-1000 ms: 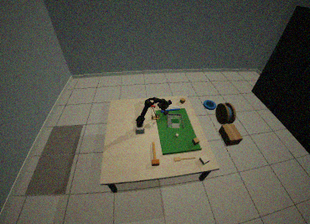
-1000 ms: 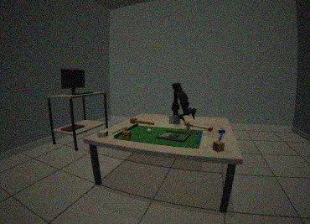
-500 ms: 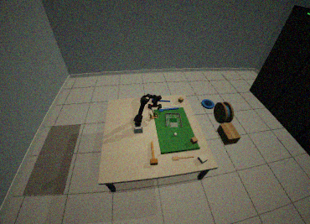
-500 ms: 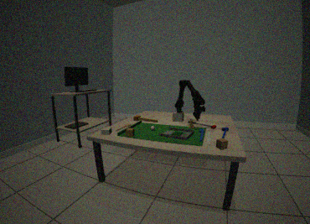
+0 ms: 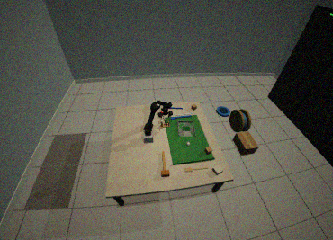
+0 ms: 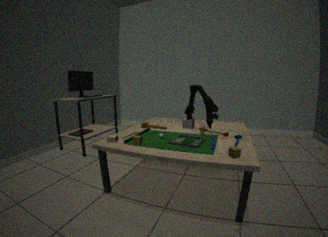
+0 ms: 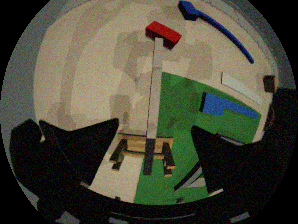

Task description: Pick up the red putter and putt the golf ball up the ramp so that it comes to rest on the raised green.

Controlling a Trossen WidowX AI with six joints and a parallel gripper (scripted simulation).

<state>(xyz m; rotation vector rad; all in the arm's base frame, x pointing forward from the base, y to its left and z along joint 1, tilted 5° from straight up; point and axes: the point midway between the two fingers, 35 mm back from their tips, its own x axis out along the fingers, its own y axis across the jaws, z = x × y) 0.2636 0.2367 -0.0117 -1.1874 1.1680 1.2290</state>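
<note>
The red putter is 4 cm to the left of my gripper tip and 4 cm below it. Also, from my gripper tip: white golf ball (43 cm to the right, 19 cm ahead, 5 cm below); blue tool (24 cm to the left, 17 cm ahead, 6 cm below); green mat (31 cm to the right, 21 cm ahead, 7 cm below).
</note>
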